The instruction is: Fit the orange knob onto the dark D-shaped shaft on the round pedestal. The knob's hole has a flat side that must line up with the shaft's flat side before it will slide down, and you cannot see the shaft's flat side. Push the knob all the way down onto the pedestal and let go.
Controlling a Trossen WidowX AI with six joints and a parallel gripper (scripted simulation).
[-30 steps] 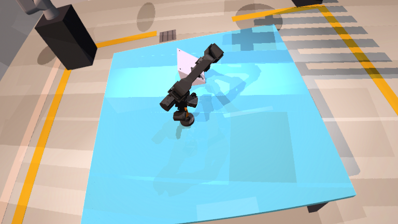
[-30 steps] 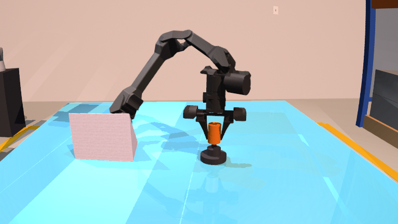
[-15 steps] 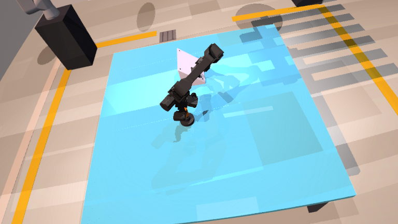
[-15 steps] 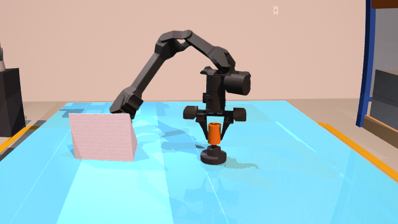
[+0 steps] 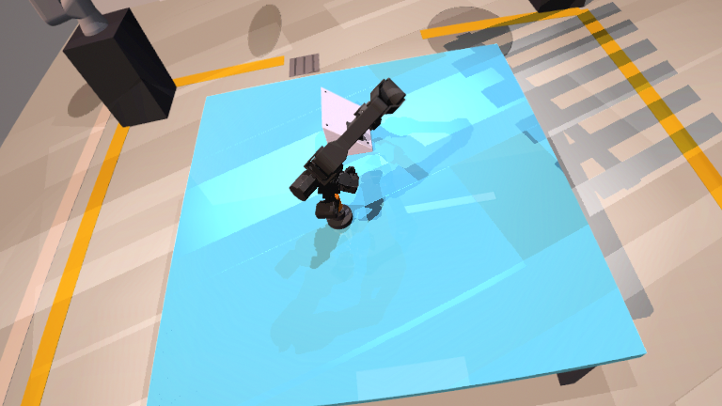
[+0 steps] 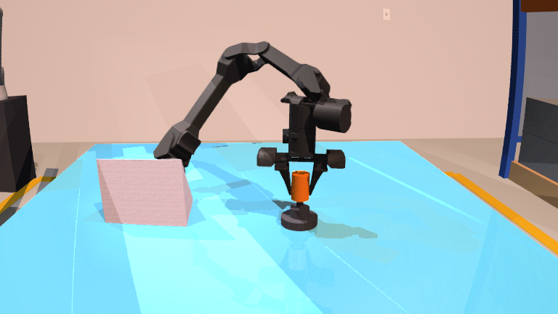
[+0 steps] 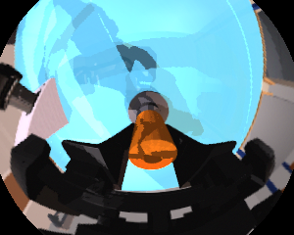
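Now: the orange knob 2 cm above my gripper tip. Round my gripper tip: dark round pedestal (4 cm below).
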